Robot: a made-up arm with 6 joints. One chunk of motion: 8 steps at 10 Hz.
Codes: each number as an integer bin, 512 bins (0 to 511) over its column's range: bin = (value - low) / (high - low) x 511, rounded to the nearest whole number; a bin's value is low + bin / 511 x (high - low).
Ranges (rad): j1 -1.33..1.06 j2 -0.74..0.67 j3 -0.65..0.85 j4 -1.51..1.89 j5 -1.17..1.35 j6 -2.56..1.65
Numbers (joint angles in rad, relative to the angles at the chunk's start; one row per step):
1: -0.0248 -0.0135 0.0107 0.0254 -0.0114 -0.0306
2: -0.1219 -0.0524 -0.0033 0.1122 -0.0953 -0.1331
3: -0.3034 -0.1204 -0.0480 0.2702 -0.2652 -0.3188
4: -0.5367 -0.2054 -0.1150 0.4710 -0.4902 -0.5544
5: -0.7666 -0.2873 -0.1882 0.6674 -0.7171 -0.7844
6: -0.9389 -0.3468 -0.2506 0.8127 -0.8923 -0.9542
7: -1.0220 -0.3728 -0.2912 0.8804 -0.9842 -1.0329
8: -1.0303 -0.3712 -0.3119 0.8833 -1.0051 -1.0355
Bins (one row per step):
1: 279 263 225 231 235 307
2: 258 249 220 244 218 295
3: 219 225 205 268 183 272
4: 170 194 182 298 138 243
5: 120 164 157 327 92 216
6: 84 143 136 349 56 195
7: 66 133 122 359 38 185
8: 64 134 115 360 33 185

